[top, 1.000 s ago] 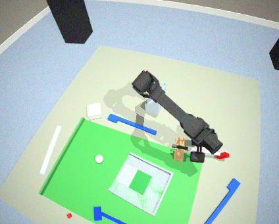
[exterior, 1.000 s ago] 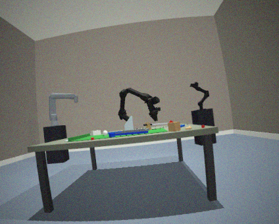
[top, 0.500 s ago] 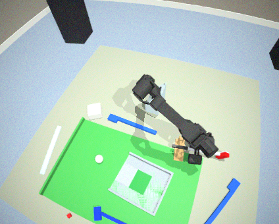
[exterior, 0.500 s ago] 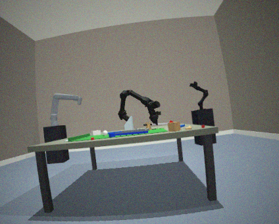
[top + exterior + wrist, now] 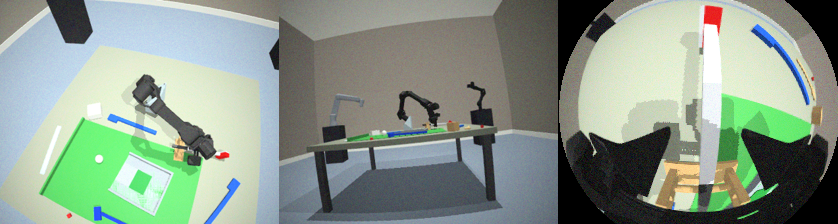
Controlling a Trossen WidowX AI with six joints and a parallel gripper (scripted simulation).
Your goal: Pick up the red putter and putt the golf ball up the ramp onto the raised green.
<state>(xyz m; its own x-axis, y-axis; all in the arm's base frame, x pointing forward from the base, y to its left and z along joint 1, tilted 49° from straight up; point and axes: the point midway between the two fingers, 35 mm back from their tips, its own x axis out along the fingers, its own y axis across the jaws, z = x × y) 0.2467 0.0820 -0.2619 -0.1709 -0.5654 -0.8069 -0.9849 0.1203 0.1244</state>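
My gripper tip is 80 mm to the left of the wooden piece and 20 mm below it. Round my gripper tip: red putter (30 mm to the left, 20 mm above, 10 mm behind); white golf ball (480 mm to the right, 140 mm ahead); white strip (800 mm to the right, 160 mm ahead, 20 mm below).
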